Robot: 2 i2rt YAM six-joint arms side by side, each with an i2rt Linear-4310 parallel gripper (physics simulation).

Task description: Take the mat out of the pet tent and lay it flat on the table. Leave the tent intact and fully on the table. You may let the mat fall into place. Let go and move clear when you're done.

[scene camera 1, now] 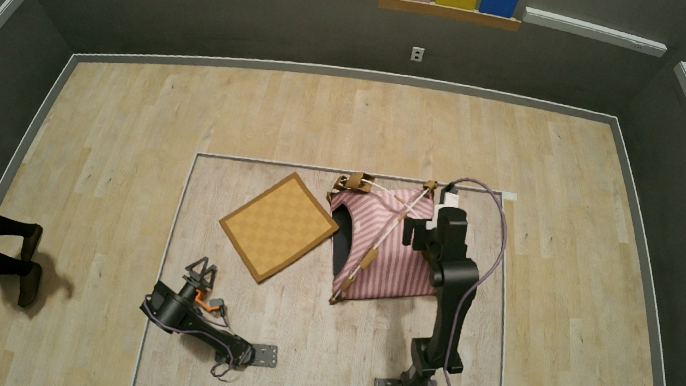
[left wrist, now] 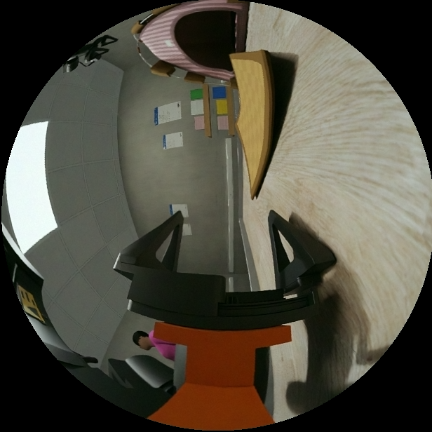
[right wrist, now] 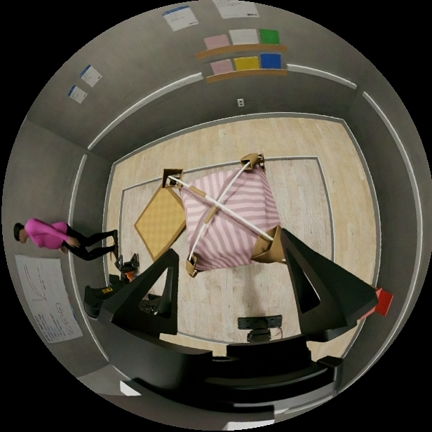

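Note:
The yellow checked mat is spread out left of the tent, with its right corner at the doorway. A shadow shows beside its tent-side end in the left wrist view; whether it touches the table everywhere is unclear. The pink striped tent stands upright on the table, its white poles crossing on top. My left gripper is open and empty, apart from the mat's lower left side. My right gripper is open and empty above the tent's right part.
The pale table has a thin light border, and the tent's back stands inside its far edge. Brown corner pieces stick out from the tent. A person stands beyond the table's left side.

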